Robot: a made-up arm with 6 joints. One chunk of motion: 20 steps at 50 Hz.
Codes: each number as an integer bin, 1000 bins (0 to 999) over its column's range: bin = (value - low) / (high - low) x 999, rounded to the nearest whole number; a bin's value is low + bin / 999 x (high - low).
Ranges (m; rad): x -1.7..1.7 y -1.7..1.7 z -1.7..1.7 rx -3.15..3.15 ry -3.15..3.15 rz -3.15..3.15
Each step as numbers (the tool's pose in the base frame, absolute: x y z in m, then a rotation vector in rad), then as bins.
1 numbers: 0.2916 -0.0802 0.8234 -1.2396 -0.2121 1.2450
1 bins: 585 476 741 303 466 697
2 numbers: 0.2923 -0.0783 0.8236 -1.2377 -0.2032 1.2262
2 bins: 585 476 741 303 467 694
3 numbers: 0.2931 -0.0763 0.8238 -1.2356 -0.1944 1.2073
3 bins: 586 477 742 304 469 691
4 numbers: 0.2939 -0.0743 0.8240 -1.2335 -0.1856 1.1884
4 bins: 586 478 742 304 470 688
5 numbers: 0.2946 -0.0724 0.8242 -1.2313 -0.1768 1.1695
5 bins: 586 478 742 304 471 685
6 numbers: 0.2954 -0.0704 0.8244 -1.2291 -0.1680 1.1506
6 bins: 586 479 742 305 473 682
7 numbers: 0.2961 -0.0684 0.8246 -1.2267 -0.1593 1.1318
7 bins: 587 479 742 305 474 679
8 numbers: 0.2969 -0.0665 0.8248 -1.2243 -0.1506 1.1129
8 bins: 587 480 742 305 476 676
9 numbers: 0.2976 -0.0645 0.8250 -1.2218 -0.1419 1.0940
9 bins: 587 481 742 306 477 673
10 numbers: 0.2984 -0.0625 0.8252 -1.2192 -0.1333 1.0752
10 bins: 587 481 742 306 478 670
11 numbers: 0.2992 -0.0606 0.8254 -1.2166 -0.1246 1.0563
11 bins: 587 482 742 307 480 667
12 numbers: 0.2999 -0.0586 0.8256 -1.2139 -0.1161 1.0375
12 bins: 588 482 742 307 481 664
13 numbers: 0.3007 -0.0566 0.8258 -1.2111 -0.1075 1.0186
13 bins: 588 483 742 307 482 661
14 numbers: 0.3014 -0.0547 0.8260 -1.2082 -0.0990 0.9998
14 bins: 588 483 742 308 484 658
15 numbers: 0.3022 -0.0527 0.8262 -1.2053 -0.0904 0.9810
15 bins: 588 484 742 308 485 655
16 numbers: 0.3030 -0.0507 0.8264 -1.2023 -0.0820 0.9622
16 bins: 589 485 742 309 486 652
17 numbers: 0.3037 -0.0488 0.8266 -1.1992 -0.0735 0.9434
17 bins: 589 485 742 309 488 649
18 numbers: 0.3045 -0.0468 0.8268 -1.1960 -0.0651 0.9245
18 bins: 589 486 742 310 489 646
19 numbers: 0.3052 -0.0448 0.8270 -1.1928 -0.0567 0.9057
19 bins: 589 486 742 310 491 643
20 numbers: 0.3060 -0.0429 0.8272 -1.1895 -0.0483 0.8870
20 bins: 589 487 743 311 492 640
